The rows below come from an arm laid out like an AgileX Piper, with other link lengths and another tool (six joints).
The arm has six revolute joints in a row. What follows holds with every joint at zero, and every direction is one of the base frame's.
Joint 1 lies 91.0 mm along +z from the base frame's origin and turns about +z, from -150.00 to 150.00 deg.
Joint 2 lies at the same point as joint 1 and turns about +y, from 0.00 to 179.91 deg.
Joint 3 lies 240.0 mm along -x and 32.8 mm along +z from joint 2 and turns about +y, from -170.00 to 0.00 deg.
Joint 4 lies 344.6 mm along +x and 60.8 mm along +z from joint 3 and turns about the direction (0.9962, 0, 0.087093), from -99.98 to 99.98 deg.
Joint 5 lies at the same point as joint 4 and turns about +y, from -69.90 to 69.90 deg.
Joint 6 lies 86.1 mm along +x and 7.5 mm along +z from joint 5 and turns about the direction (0.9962, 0, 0.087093), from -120.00 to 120.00 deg.
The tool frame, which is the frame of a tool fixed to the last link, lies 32.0 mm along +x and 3.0 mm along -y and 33.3 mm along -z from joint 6; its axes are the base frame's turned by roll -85.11, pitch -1.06 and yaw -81.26 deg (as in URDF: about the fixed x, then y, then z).
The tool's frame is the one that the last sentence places.
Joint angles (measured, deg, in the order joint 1, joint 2, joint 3, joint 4, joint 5, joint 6), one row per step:
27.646, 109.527, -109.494, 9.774, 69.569, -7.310
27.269, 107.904, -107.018, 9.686, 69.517, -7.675
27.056, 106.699, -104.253, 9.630, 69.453, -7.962
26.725, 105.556, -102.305, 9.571, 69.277, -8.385
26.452, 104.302, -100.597, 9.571, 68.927, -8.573
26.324, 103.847, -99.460, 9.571, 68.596, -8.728
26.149, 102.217, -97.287, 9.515, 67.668, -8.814
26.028, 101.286, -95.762, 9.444, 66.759, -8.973
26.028, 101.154, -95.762, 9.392, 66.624, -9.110
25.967, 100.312, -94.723, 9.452, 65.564, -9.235
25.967, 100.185, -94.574, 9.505, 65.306, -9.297
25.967, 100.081, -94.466, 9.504, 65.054, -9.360
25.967, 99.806, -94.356, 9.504, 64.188, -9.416
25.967, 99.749, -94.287, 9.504, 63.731, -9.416
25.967, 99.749, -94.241, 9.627, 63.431, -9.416
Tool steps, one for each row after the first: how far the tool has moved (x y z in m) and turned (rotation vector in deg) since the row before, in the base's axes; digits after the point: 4 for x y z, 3 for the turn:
-0.0044, -0.0062, -0.0023, -0.557, 0.549, -0.067
-0.0047, -0.0047, -0.0077, -0.815, 1.214, 0.032
-0.0031, -0.0050, -0.0031, -0.453, 0.404, 0.022
-0.0032, -0.0041, -0.0007, -0.098, 0.040, -0.160
-0.0013, -0.0019, -0.0035, -0.199, 0.271, -0.042
-0.0040, -0.0037, -0.0008, 0.092, -0.384, -0.251
-0.0019, -0.0023, -0.0023, 0.025, -0.352, -0.126
0.0001, -0.0002, 0.0010, 0.031, -0.303, 0.103
-0.0011, -0.0011, 0.0001, 0.388, -0.776, -0.122
0.0000, 0.0001, 0.0001, 0.130, -0.205, 0.013
0.0001, 0.0000, 0.0002, 0.087, -0.240, 0.015
0.0009, 0.0004, 0.0017, 0.428, -0.935, -0.093
0.0006, 0.0003, 0.0001, 0.192, -0.395, -0.075
0.0004, 0.0005, -0.0002, 0.220, -0.171, -0.051

